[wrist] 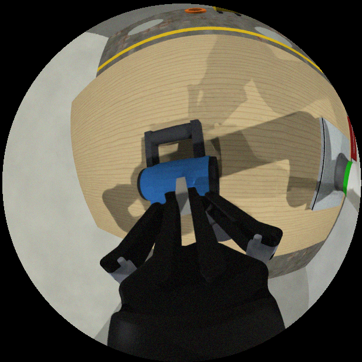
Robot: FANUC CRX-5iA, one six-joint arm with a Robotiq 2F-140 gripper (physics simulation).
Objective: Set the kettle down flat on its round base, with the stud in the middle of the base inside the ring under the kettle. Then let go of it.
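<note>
The kettle (172, 174) has a blue cylindrical body with dark ends and a dark square handle. It appears to lie on its side on the wooden table, its long axis running left to right in the wrist view and its handle toward the top of the view. My gripper (182, 185) is shut with nothing between its fingers. Its fingertips overlap the middle of the blue body in the view; whether they touch it I cannot tell. A dark grey piece (218, 228), perhaps the round base, shows partly behind the right finger linkage. The stud and the ring under the kettle do not show.
The wooden table (120, 110) has its left edge beyond the kettle. At the right are a grey plate (330, 170), a green ring (347, 178) and a red object (352, 140). A yellow line (210, 28) and an orange ring (195, 10) lie at the top. Shadows cross the table.
</note>
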